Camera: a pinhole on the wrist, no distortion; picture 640 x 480 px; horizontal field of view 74.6 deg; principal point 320.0 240.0 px. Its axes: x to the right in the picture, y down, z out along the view. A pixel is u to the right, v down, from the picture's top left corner.
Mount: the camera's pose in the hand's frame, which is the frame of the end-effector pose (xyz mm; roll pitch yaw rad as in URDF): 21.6 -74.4 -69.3 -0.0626 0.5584 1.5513
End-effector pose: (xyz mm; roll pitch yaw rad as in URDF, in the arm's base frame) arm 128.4 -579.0 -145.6 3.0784 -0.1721 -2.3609
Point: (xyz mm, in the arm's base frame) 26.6 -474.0 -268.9
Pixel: 429.4 285.4
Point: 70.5 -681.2 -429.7
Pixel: 92.9 160.2
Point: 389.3 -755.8 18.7
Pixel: behind the camera
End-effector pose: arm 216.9 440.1 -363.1 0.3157 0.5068 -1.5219
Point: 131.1 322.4 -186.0
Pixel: 150.4 227.9
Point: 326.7 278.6 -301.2
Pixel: 479.3 61.4
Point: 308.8 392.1 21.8
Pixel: 340.6 361.2
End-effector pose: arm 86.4 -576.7 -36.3 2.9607 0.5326 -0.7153
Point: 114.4 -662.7 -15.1
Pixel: outside the picture
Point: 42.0 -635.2 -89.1
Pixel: 441.5 197.9
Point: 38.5 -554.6 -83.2
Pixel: 298.9 327.3
